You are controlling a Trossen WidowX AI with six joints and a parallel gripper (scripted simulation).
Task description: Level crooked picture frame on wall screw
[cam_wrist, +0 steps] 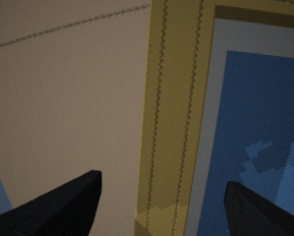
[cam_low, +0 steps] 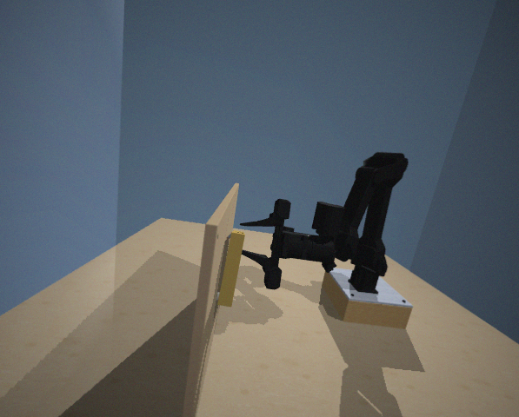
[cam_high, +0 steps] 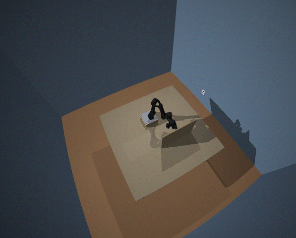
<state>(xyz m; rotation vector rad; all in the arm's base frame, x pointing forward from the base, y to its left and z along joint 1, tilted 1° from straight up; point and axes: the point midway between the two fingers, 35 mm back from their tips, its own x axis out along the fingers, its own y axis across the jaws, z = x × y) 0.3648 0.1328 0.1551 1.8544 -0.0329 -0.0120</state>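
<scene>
Now: gripper tip 1 cm short of the picture frame, 1 cm to the right of it and 5 cm above it. From my gripper tip the other things lie so: wooden wall panel (2 cm ahead, 7 cm below).
</scene>
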